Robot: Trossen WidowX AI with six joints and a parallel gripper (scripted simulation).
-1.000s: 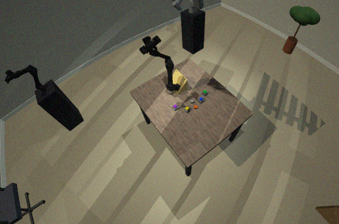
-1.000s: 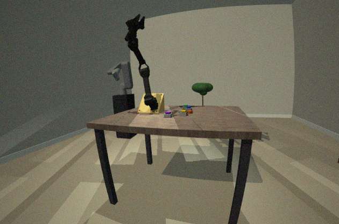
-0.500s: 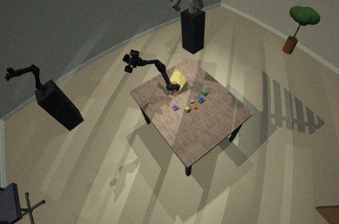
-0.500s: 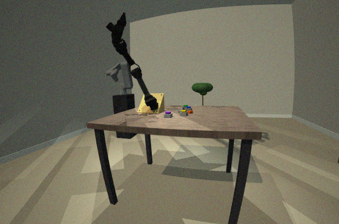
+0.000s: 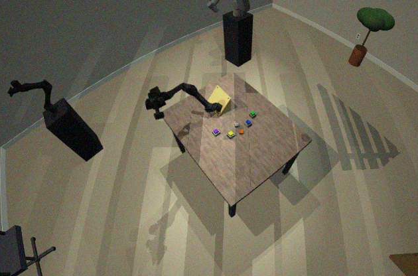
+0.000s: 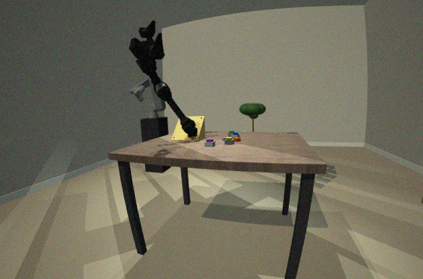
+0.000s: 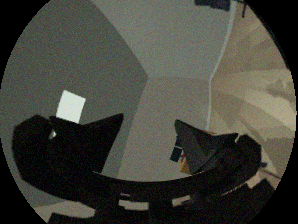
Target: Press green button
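Now: the green button 74 cm to the left of my gripper tip, 53 cm below it and 18 cm ahead of it. Round my gripper tip: purple button 53 cm below, 38 cm to the left, 10 cm ahead; small grey block 56 cm to the left, 55 cm below, 17 cm ahead; yellow button 53 cm below, 45 cm to the left, 20 cm ahead.
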